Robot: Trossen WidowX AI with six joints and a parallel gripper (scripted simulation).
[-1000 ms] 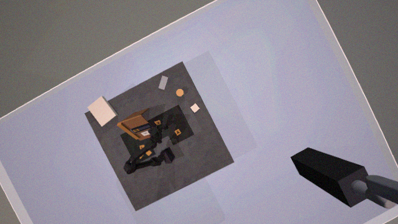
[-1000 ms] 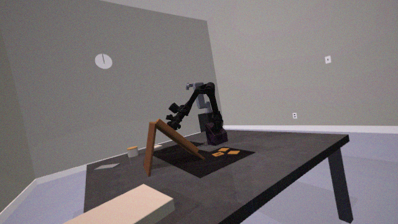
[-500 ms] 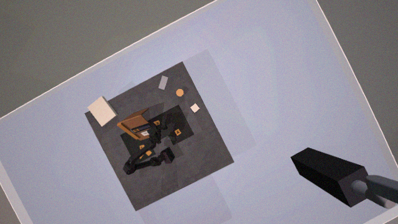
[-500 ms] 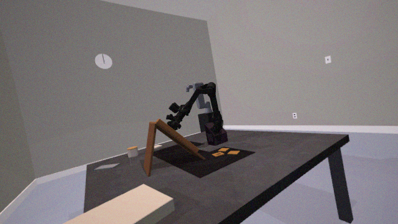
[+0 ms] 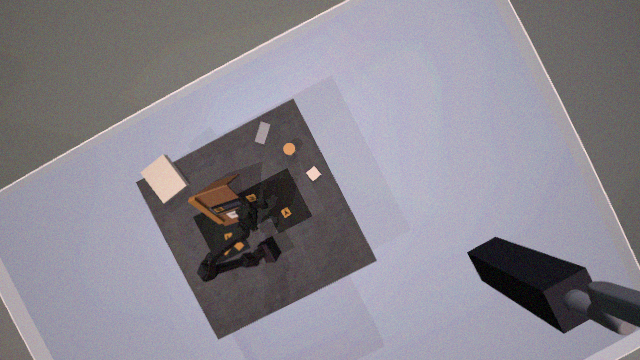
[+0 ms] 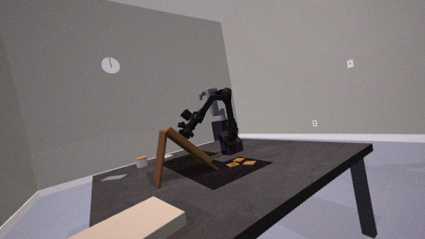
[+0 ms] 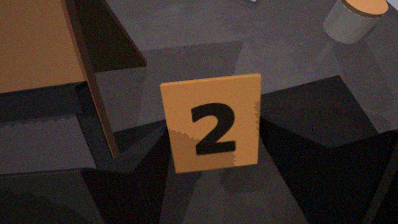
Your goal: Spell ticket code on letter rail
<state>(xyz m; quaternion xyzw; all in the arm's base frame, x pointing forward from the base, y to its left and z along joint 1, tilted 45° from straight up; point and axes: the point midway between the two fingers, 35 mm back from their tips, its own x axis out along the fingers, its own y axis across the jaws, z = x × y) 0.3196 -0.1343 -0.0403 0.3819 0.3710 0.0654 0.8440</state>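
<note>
Now: gripper tip 30 mm past the white ticket, 190 mm to the right of it and 80 mm above it. From my gripper tip the other things lie so: letter tile right at my gripper tip; black mat 140 mm behind, 120 mm to the left, 150 mm below; small white square 50 mm behind, 410 mm to the right, 150 mm below.
</note>
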